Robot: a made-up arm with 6 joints. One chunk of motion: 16 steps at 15 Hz.
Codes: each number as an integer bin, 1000 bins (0 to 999) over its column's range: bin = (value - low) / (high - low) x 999, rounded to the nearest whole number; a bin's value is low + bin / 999 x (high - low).
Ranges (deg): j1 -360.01..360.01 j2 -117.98..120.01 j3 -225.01..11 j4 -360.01..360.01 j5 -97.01..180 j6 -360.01..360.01
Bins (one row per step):
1: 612 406 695 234 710 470
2: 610 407 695 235 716 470
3: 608 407 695 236 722 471
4: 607 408 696 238 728 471
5: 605 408 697 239 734 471
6: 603 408 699 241 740 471
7: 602 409 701 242 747 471
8: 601 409 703 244 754 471
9: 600 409 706 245 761 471
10: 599 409 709 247 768 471
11: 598 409 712 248 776 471
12: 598 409 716 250 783 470
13: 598 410 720 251 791 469
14: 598 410 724 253 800 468
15: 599 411 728 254 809 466
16: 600 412 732 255 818 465
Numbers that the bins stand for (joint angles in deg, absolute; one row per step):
1: 81.08 -21.26 -60.82 -191.36 99.86 -21.26
2: 79.64 -21.02 -60.82 -190.64 101.53 -21.26
3: 78.20 -21.02 -60.82 -189.92 103.19 -20.54
4: 77.48 -20.78 -60.58 -188.47 104.86 -20.54
5: 76.04 -20.78 -60.35 -187.75 106.52 -20.54
6: 74.60 -20.78 -59.87 -186.31 108.18 -20.54
7: 73.88 -20.54 -59.40 -185.59 110.12 -20.54
8: 73.16 -20.54 -58.93 -184.15 112.06 -20.54
9: 72.43 -20.54 -58.22 -183.43 114.01 -20.54
10: 71.71 -20.54 -57.51 -181.99 115.95 -20.54
11: 70.99 -20.54 -56.80 -181.27 118.16 -20.54
12: 70.99 -20.54 -55.86 -179.82 120.11 -21.26
13: 70.99 -20.31 -54.91 -179.10 122.32 -21.98
14: 70.99 -20.31 -53.97 -177.66 124.82 -22.70
15: 71.71 -20.07 -53.02 -176.94 127.32 -24.14
16: 72.43 -19.83 -52.08 -176.22 129.81 -24.87

